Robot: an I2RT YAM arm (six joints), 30 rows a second.
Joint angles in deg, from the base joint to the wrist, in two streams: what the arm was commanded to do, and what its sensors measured. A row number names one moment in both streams.
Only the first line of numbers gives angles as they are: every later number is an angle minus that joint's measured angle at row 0.
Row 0, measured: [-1.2 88.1 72.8 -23.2 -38.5 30.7]
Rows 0 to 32, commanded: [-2.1 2.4 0.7 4.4 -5.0 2.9]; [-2.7 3.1 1.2 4.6 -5.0 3.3]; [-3.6 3.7 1.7 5.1 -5.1 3.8]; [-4.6 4.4 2.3 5.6 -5.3 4.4]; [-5.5 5.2 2.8 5.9 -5.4 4.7]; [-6.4 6.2 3.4 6.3 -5.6 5.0]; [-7.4 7.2 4.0 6.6 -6.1 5.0]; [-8.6 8.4 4.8 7.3 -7.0 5.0]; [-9.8 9.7 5.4 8.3 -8.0 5.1]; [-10.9 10.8 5.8 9.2 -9.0 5.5]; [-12.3 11.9 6.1 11.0 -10.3 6.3]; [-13.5 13.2 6.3 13.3 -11.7 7.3]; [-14.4 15.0 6.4 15.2 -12.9 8.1]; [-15.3 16.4 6.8 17.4 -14.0 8.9]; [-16.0 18.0 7.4 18.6 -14.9 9.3]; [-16.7 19.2 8.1 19.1 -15.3 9.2]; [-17.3 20.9 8.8 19.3 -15.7 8.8]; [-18.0 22.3 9.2 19.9 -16.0 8.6]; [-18.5 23.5 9.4 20.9 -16.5 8.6]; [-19.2 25.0 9.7 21.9 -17.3 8.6]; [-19.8 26.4 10.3 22.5 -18.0 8.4]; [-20.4 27.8 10.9 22.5 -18.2 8.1]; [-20.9 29.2 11.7 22.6 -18.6 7.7]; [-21.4 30.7 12.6 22.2 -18.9 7.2]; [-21.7 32.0 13.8 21.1 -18.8 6.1]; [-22.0 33.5 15.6 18.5 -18.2 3.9]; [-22.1 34.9 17.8 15.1 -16.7 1.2]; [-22.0 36.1 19.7 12.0 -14.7 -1.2]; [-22.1 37.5 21.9 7.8 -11.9 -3.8]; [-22.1 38.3 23.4 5.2 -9.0 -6.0]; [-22.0 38.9 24.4 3.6 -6.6 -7.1]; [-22.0 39.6 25.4 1.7 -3.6 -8.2]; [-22.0 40.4 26.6 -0.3 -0.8 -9.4]
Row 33, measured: [-22.1 38.9 23.4 8.0 -9.5 -2.3]
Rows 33 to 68, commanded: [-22.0 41.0 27.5 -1.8 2.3 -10.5]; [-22.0 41.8 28.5 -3.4 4.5 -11.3]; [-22.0 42.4 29.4 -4.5 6.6 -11.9]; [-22.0 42.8 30.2 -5.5 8.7 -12.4]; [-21.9 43.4 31.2 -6.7 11.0 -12.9]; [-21.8 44.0 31.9 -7.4 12.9 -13.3]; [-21.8 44.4 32.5 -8.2 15.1 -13.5]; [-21.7 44.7 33.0 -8.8 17.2 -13.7]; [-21.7 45.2 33.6 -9.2 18.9 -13.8]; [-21.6 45.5 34.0 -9.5 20.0 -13.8]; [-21.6 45.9 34.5 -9.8 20.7 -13.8]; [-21.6 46.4 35.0 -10.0 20.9 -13.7]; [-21.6 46.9 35.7 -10.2 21.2 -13.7]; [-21.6 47.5 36.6 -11.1 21.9 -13.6]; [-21.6 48.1 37.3 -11.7 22.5 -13.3]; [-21.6 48.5 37.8 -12.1 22.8 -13.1]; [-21.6 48.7 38.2 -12.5 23.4 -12.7]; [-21.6 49.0 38.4 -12.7 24.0 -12.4]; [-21.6 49.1 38.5 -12.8 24.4 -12.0]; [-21.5 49.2 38.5 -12.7 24.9 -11.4]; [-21.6 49.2 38.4 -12.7 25.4 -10.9]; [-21.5 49.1 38.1 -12.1 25.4 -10.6]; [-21.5 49.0 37.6 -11.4 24.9 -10.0]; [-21.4 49.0 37.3 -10.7 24.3 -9.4]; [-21.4 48.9 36.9 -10.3 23.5 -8.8]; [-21.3 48.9 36.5 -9.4 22.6 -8.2]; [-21.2 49.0 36.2 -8.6 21.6 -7.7]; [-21.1 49.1 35.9 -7.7 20.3 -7.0]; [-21.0 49.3 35.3 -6.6 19.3 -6.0]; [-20.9 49.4 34.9 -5.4 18.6 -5.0]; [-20.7 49.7 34.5 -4.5 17.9 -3.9]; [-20.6 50.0 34.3 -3.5 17.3 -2.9]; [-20.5 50.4 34.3 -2.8 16.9 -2.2]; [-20.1 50.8 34.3 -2.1 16.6 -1.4]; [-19.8 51.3 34.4 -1.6 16.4 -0.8]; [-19.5 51.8 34.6 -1.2 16.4 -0.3]
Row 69, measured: [-20.8 48.8 35.6 -2.9 18.0 -3.5]
